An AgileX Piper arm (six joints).
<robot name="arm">
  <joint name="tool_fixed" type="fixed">
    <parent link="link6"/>
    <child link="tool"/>
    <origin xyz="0 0 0" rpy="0 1.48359 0"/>
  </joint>
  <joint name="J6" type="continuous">
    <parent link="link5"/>
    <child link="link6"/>
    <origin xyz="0.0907 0 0.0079"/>
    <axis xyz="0.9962 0 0.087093"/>
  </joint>
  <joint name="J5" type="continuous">
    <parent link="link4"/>
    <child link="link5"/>
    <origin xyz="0 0 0"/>
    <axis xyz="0 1 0"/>
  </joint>
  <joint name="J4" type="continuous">
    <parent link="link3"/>
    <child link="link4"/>
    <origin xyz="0.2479 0 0.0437"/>
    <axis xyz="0.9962 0 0.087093"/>
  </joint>
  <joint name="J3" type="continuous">
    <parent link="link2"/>
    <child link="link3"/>
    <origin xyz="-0.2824 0 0.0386"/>
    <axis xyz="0 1 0"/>
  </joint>
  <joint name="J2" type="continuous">
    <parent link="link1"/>
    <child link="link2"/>
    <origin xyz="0 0 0"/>
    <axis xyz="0 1 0"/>
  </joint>
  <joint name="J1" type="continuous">
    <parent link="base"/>
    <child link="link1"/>
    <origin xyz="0 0 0.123"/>
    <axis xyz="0 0 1"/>
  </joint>
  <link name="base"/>
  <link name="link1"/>
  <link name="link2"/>
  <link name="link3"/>
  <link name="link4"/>
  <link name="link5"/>
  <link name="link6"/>
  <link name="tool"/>
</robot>
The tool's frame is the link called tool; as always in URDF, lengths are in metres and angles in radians. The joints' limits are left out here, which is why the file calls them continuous.
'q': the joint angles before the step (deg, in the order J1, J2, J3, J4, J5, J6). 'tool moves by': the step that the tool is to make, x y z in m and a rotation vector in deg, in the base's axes. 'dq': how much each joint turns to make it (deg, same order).
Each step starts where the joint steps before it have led.
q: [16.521 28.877 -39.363 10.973 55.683 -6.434]
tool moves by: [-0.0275 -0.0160 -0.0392 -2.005 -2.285 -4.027]
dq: [0.053 -11.666 9.455 -5.829 0.140 3.904]
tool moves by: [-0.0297 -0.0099 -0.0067 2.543 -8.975 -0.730]
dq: [-0.049 -12.163 2.363 -0.788 0.422 0.747]
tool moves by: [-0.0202 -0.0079 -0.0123 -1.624 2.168 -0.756]
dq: [0.029 -5.976 0.238 -1.618 8.250 0.821]
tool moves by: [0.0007 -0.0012 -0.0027 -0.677 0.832 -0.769]
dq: [-0.023 0.015 0.393 -0.952 0.566 0.469]
